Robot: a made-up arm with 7 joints. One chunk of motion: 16 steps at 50 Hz.
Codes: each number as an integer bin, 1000 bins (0 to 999) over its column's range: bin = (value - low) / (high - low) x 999, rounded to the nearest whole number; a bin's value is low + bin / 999 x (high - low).
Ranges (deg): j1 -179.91..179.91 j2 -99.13..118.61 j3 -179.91..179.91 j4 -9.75..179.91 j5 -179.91..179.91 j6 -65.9..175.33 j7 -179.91..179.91
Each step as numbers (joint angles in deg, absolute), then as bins.
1 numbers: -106.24 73.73 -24.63 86.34 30.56 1.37 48.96
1 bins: 205 793 431 506 584 279 635
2 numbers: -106.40 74.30 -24.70 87.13 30.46 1.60 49.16
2 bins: 204 796 431 510 584 280 636
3 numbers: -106.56 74.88 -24.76 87.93 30.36 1.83 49.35
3 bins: 204 798 431 515 584 280 637
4 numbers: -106.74 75.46 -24.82 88.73 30.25 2.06 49.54
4 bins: 203 801 431 519 583 281 637
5 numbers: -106.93 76.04 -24.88 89.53 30.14 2.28 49.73
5 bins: 203 804 430 523 583 282 638
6 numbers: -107.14 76.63 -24.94 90.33 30.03 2.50 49.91
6 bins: 202 806 430 527 583 283 638
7 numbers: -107.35 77.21 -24.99 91.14 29.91 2.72 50.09
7 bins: 201 809 430 531 583 284 639
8 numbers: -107.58 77.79 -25.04 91.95 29.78 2.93 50.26
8 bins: 201 812 430 536 582 285 639
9 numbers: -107.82 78.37 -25.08 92.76 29.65 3.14 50.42
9 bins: 200 814 430 540 582 286 639
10 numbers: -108.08 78.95 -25.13 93.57 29.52 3.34 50.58
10 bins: 199 817 430 544 581 287 640
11 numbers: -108.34 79.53 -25.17 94.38 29.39 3.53 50.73
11 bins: 199 820 430 548 581 288 640
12 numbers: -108.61 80.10 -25.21 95.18 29.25 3.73 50.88
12 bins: 198 822 430 553 581 288 641
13 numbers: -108.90 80.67 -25.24 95.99 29.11 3.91 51.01
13 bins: 197 825 429 557 580 289 641
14 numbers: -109.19 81.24 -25.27 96.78 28.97 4.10 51.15
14 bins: 196 828 429 561 580 290 642
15 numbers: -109.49 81.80 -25.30 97.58 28.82 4.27 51.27
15 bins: 196 830 429 565 580 291 642
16 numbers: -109.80 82.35 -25.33 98.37 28.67 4.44 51.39
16 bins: 195 833 429 570 579 291 642
